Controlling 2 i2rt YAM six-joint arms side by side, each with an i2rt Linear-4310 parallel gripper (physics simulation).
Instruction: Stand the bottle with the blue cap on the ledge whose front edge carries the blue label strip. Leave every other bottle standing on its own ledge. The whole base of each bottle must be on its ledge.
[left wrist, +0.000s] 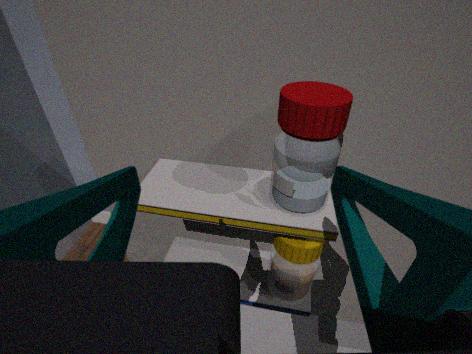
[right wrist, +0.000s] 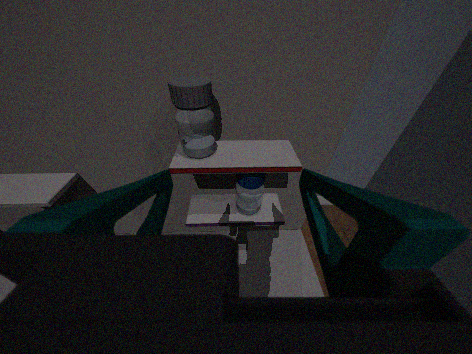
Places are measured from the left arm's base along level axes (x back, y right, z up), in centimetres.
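Pixels of known places: left gripper, between the fingertips: (left wrist: 235, 177); right gripper, between the fingertips: (right wrist: 235, 176).
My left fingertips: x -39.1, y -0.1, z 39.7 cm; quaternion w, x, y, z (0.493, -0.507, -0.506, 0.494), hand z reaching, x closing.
Behind a point stands the place of what it marks.
The bottle with the blue cap (right wrist: 249, 197) @(z 21.7, x -31.0, y 80.1 cm) stands upright in the right wrist view, on a lower ledge (right wrist: 207, 210) @(z 15.9, x -34.4, y 72.2 cm) with a purple strip, under a ledge (right wrist: 255, 154) @(z 29.9, x -32.7, y 81.1 cm) with a red strip. The blue-strip ledge (left wrist: 195, 250) @(z 15.9, x -53.3, y -5.9 cm) is the lower one in the left wrist view, partly hidden by the dark gripper body. A yellow-capped bottle (left wrist: 295, 265) @(z 23.0, x -45.8, y 6.2 cm) stands on its right part. My left gripper (left wrist: 235, 177) @(z 39.7, x -39.1, y -0.1 cm) is open in front of the yellow-strip ledge (left wrist: 215, 192) @(z 29.9, x -49.6, y -2.1 cm). My right gripper (right wrist: 235, 176) @(z 37.6, x -19.4, y 74.7 cm) is open in front of the red-strip ledge; nothing is between its fingers.
A red-capped bottle (left wrist: 305, 165) @(z 35.6, x -46.2, y 5.4 cm) stands on the right part of the yellow-strip ledge, above the yellow-capped one. A grey-capped bottle (right wrist: 195, 120) @(z 36.3, x -33.1, y 72.5 cm) stands at the left of the red-strip ledge. A white block (right wrist: 37, 187) @(z 22.9, x -41.1, y 42.3 cm) shows at the left.
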